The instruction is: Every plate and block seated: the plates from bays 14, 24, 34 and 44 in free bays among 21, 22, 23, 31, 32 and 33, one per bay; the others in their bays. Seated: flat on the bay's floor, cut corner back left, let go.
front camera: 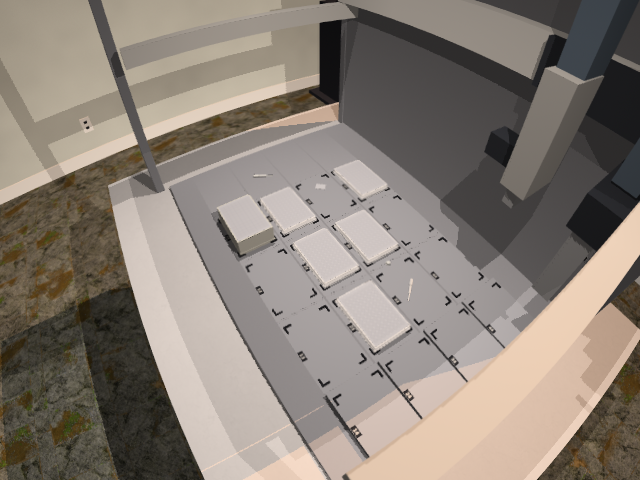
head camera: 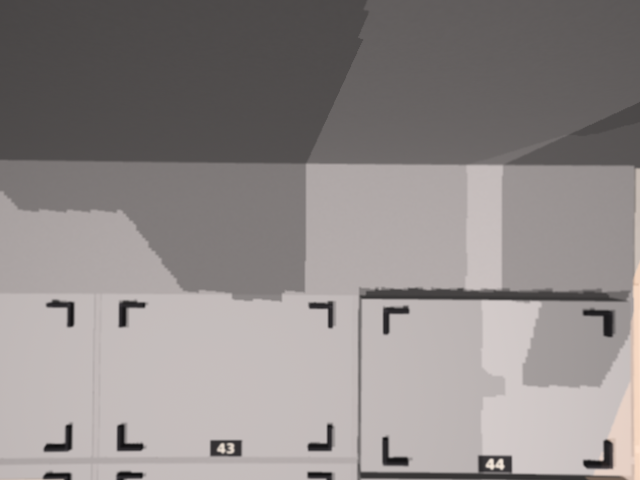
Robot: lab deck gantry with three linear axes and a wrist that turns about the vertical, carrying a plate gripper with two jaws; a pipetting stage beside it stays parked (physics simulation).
Scene:
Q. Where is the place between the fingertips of the gripper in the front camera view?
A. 560, 272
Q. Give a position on a tall block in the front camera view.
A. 248, 228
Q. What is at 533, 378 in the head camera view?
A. A bay 44.

